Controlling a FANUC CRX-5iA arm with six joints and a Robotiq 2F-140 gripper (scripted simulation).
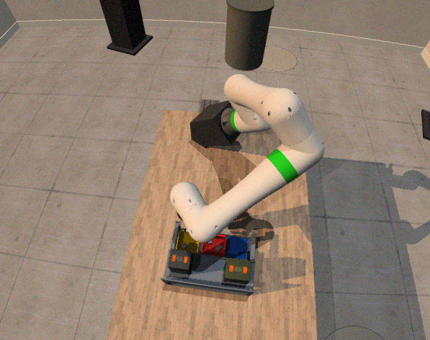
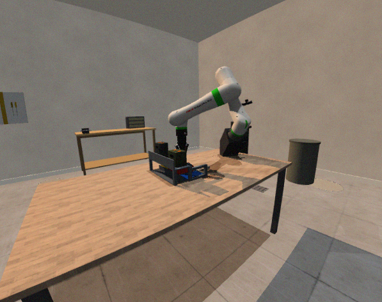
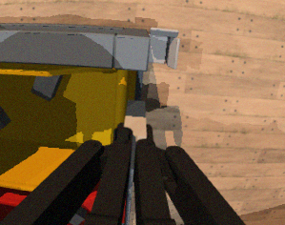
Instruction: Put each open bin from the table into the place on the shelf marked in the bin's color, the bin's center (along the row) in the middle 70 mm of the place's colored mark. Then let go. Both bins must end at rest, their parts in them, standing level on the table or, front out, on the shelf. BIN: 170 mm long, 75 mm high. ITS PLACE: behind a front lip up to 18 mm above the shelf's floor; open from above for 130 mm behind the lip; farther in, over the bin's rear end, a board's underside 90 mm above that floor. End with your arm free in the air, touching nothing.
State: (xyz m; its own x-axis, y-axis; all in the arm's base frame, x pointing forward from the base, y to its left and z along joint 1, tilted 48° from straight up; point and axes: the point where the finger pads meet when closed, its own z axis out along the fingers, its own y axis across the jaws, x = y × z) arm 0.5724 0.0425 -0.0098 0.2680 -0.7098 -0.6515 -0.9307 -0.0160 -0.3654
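Now: the yellow bin 9 cm ahead of my hand, 3 cm to the left of it and 1 cm below it. From my hand the other things lie so: red bin (14 cm to the left, 6 cm ahead, 1 cm below); red mark (14 cm to the left, 6 cm ahead, 5 cm below); yellow mark (9 cm ahead, 5 cm below, 3 cm to the left).
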